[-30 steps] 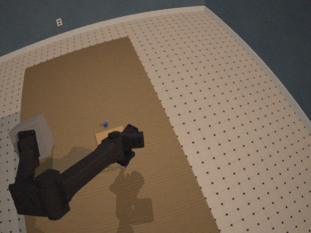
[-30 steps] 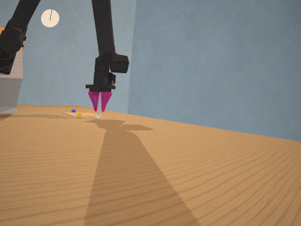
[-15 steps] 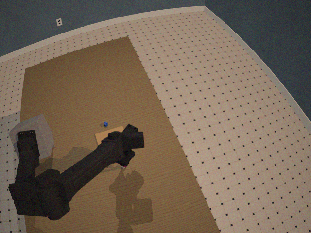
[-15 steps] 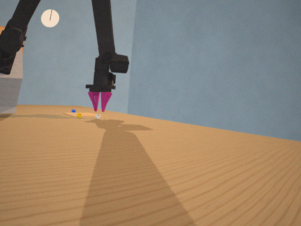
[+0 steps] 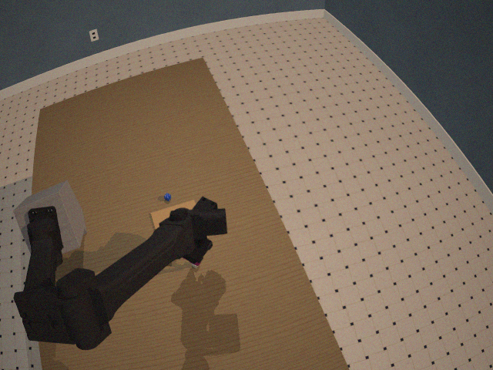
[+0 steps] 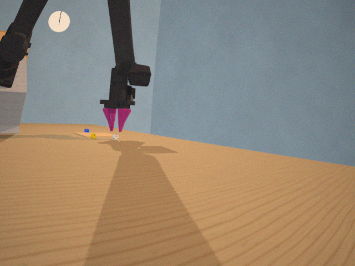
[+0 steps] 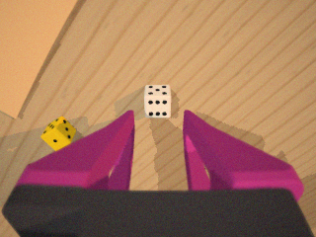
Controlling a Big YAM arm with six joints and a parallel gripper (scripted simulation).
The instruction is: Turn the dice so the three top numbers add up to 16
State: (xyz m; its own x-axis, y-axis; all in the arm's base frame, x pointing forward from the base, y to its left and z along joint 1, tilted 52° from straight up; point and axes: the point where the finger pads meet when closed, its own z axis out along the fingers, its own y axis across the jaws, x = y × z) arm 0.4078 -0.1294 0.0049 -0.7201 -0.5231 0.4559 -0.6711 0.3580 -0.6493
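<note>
Now: the white die 30 mm below my hand. The rest, counted from my hand: mat (20 mm behind, 140 mm to the left, 30 mm below); then blue die (30 mm behind, 250 mm to the left, 30 mm below); then yellow die (70 mm behind, 40 mm to the left, 30 mm below).
</note>
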